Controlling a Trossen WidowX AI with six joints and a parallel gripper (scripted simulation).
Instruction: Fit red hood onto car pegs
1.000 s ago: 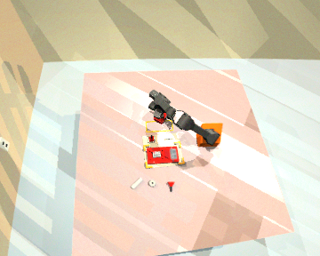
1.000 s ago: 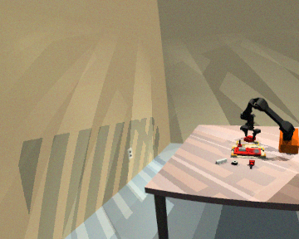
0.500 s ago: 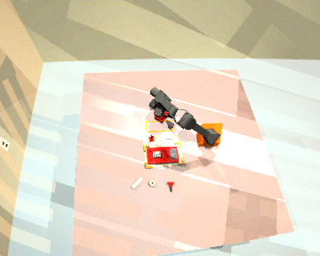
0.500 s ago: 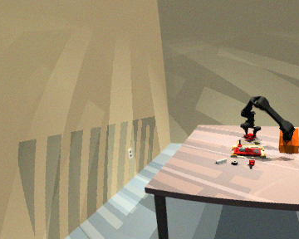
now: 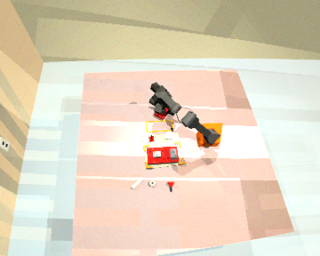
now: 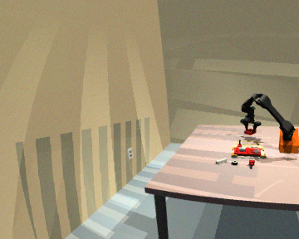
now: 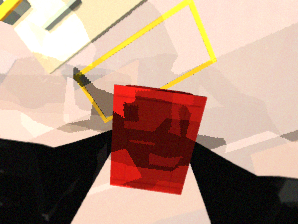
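My gripper tip is 60 mm short of the grey engine block, 300 mm to the right of it and 50 mm above it. The rest, counted from my gripper tip: wheel 100 mm ahead, 470 mm to the left, 60 mm below; then jig 20 mm ahead, 260 mm to the left, 60 mm below; then red hood 10 mm above.
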